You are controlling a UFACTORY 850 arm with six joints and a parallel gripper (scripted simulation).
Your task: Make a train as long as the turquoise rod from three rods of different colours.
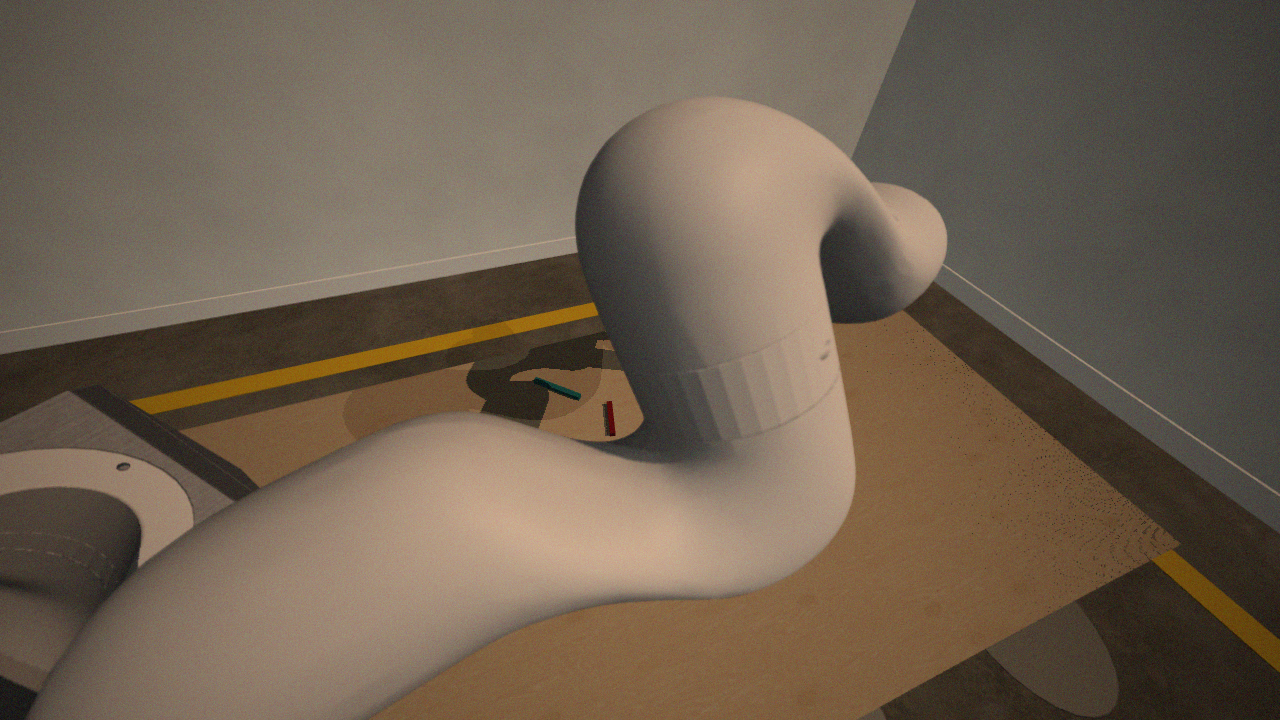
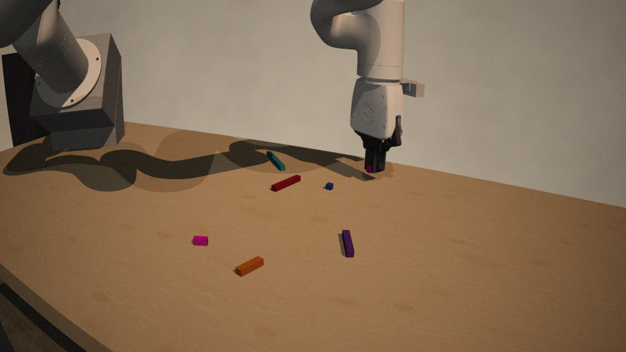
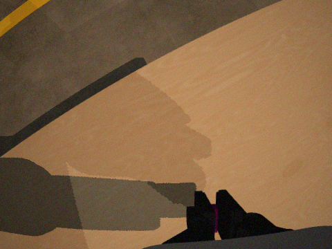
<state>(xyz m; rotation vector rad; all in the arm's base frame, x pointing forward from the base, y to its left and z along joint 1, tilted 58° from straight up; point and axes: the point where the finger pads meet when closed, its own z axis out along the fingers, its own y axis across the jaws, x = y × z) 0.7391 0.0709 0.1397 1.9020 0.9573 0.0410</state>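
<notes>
Right now my hand is 8 cm past the blue rod, 5 cm to the left of it and 4 cm above it. Also, from my hand: purple rod (5 cm behind, 25 cm to the right, 4 cm below); red rod (16 cm behind, 4 cm to the right, 4 cm below); turquoise rod (20 cm behind, 8 cm to the left, 4 cm below).
</notes>
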